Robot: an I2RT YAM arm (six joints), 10 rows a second.
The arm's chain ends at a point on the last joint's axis. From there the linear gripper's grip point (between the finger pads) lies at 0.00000 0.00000 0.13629 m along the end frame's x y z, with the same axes.
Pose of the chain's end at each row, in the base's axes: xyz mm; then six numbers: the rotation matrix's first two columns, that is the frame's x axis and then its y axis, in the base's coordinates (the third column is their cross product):
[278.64 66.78 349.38 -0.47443 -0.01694 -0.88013 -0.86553 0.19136 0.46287]
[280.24 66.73 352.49 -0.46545 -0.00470 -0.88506 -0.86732 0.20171 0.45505]
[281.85 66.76 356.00 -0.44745 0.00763 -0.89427 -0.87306 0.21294 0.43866]
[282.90 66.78 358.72 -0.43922 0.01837 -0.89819 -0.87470 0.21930 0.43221]
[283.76 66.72 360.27 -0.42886 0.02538 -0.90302 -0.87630 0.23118 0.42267]
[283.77 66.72 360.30 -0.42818 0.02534 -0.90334 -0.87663 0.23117 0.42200]
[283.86 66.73 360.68 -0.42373 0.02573 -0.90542 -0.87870 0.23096 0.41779]
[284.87 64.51 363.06 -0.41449 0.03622 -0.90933 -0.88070 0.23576 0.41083]
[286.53 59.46 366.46 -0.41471 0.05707 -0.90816 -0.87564 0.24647 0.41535]
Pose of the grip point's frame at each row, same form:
[300.53 200.53 335.01 -0.47443 -0.01694 -0.88013 -0.86553 0.19136 0.46287]
[304.28 200.22 339.14 -0.46545 -0.00470 -0.88506 -0.86732 0.20171 0.45505]
[308.26 199.92 343.92 -0.44745 0.00763 -0.89427 -0.87306 0.21294 0.43866]
[310.83 199.73 347.78 -0.43922 0.01837 -0.89819 -0.87470 0.21930 0.43221]
[313.67 199.27 349.79 -0.42886 0.02538 -0.90302 -0.87630 0.23118 0.42267]
[313.69 199.27 349.84 -0.42818 0.02534 -0.90334 -0.87663 0.23117 0.42200]
[313.83 199.29 350.42 -0.42373 0.02573 -0.90542 -0.87870 0.23096 0.41779]
[316.12 196.87 354.09 -0.41449 0.03622 -0.90933 -0.88070 0.23576 0.41083]
[320.27 191.32 359.34 -0.41471 0.05707 -0.90816 -0.87564 0.24647 0.41535]

